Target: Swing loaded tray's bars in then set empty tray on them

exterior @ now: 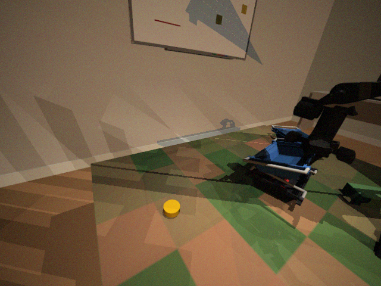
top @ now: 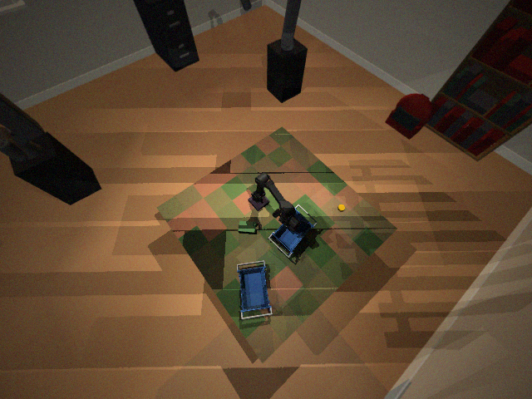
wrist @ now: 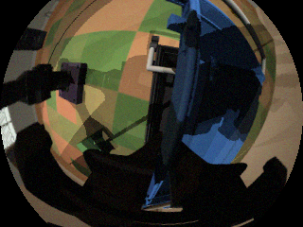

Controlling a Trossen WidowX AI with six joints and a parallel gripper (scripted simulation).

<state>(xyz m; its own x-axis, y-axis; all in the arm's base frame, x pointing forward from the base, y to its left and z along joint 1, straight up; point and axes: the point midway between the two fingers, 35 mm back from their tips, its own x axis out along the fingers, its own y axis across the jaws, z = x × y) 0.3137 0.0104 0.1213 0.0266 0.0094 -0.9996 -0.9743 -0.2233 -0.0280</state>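
My gripper tip is 70 mm short of the blue tray, 20 mm to the right of it and 10 mm below it. The rest, counted from my gripper tip: yellow disc 130 mm ahead, 470 mm to the left, 100 mm below; green block 170 mm behind, 210 mm to the right, 90 mm below.
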